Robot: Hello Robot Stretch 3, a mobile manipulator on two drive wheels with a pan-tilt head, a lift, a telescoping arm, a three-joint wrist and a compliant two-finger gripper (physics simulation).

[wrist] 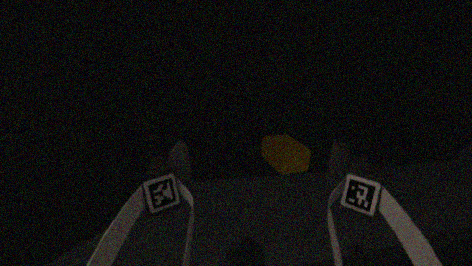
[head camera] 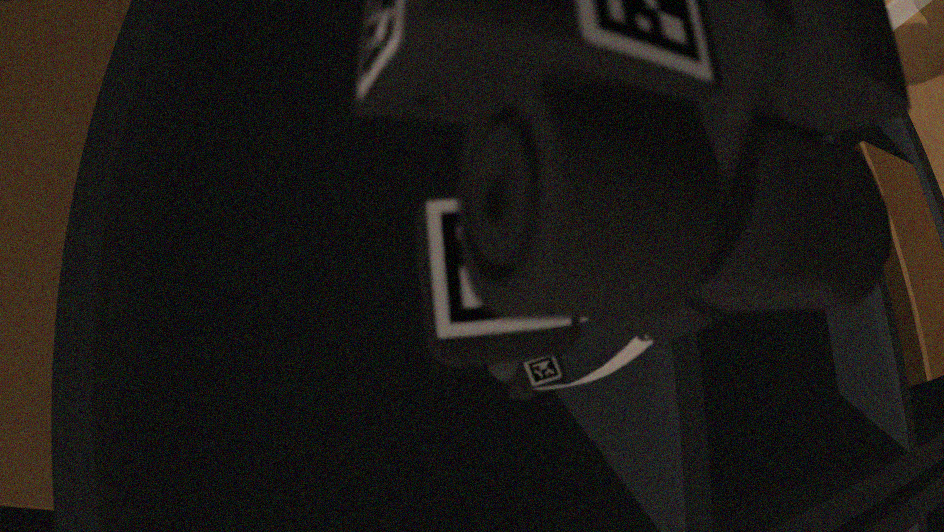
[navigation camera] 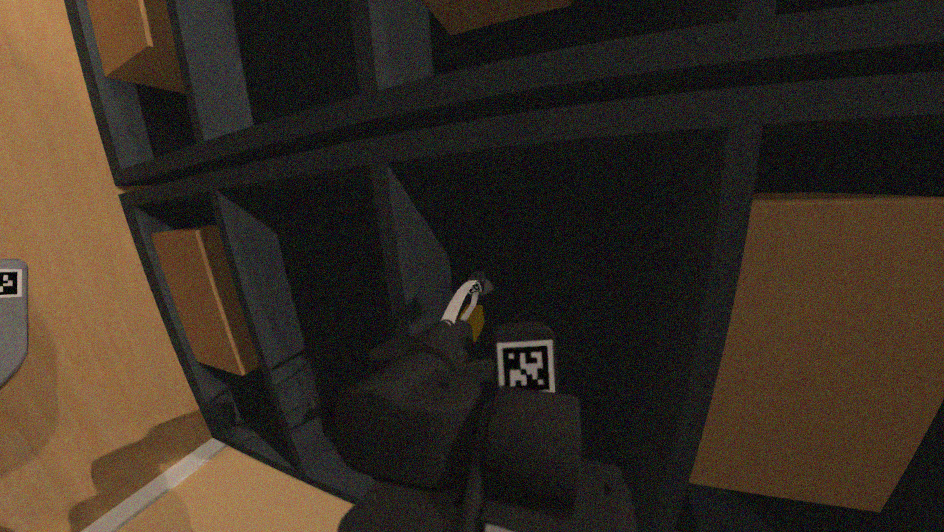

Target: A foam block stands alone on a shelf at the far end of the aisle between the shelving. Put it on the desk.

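Observation:
The foam block, dull yellow, shows in the wrist view beyond the fingertips, right of the middle between them. It also shows in the navigation view, partly hidden behind the gripper. In the head view it does not show; the dark wrist and gripper body fill the middle. My gripper is open, its fingers wide apart with nothing between them. One finger shows in the head and navigation views. The gripper is at a dark bay of the shelving. The desk does not show.
An upright divider stands left of the gripper in the navigation view. Brown boxes sit in bays on either side. A grey rounded piece with a marker shows at the far left over the wooden floor.

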